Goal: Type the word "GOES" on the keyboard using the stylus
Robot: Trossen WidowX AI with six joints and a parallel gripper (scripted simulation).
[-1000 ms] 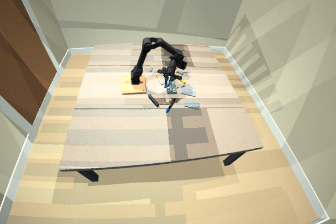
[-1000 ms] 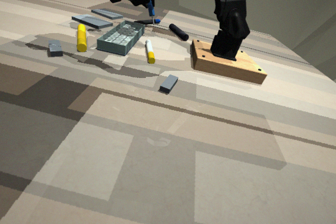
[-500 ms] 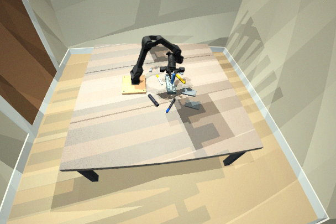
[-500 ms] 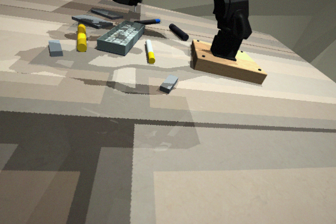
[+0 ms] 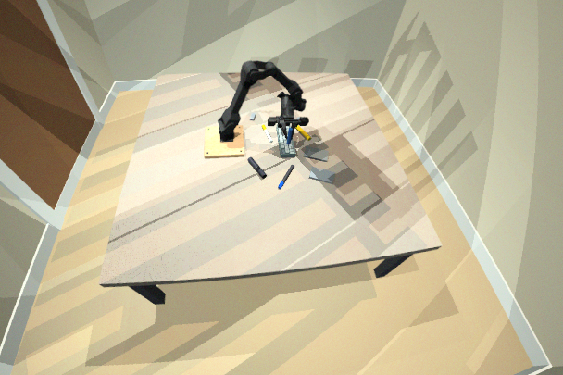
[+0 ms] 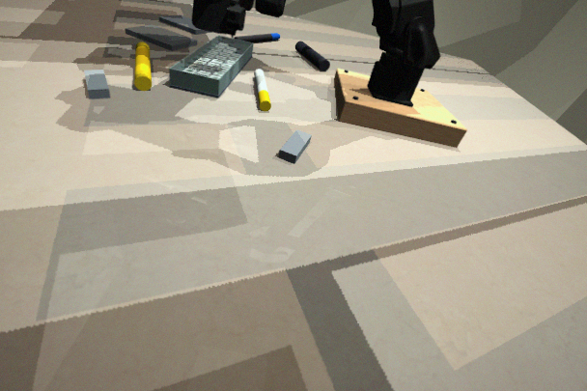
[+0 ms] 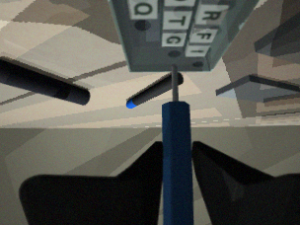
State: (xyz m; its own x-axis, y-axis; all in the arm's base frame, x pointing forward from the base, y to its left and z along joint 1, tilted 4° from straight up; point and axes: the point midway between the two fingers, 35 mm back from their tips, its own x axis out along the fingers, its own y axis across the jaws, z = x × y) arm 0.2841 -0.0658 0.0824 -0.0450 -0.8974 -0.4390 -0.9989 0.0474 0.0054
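Right now the white marker is 80 mm behind my gripper tip, 150 mm to the left of it and 80 mm below it. Also, from my gripper tip: stylus tip (50 mm below); blue stylus (10 mm below); yellow cylinder (100 mm ahead, 140 mm to the left, 80 mm below).
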